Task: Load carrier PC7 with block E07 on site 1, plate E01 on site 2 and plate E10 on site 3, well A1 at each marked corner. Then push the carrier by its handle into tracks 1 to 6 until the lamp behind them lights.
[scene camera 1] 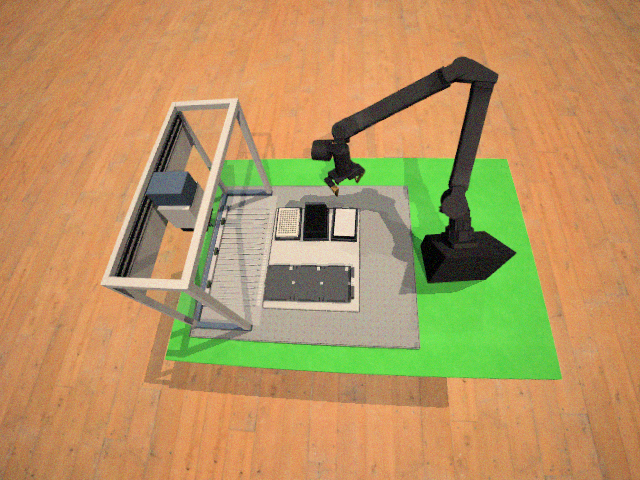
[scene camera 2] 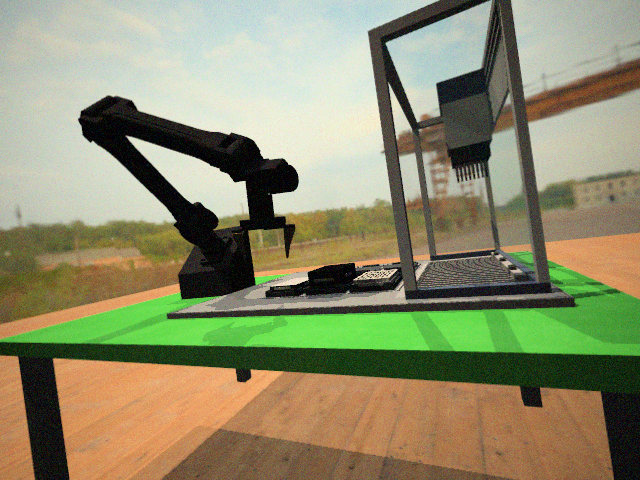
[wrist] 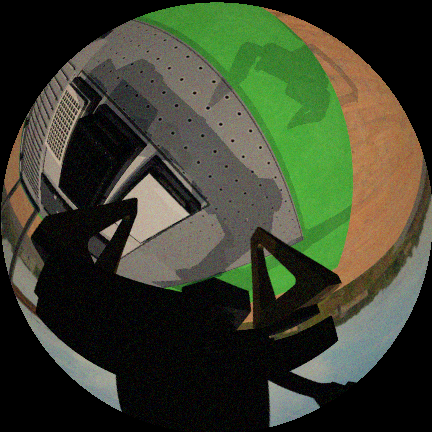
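Observation:
A dark grey carrier lies on the white board, its handle end to the right in scene camera 1. Its sites look empty. Beyond it three pieces stand in a row on dark holders: a white plate with a grid of wells, a taller black piece and a plain white-topped piece. Their labels are not legible. My gripper is open and empty, high above and behind the row, near the white-topped piece. The lamp cannot be made out.
The ribbed track deck lies under a tall gantry frame. A pipetting head hangs from its rear beam, tips down. The grey perforated base rests on the green table top.

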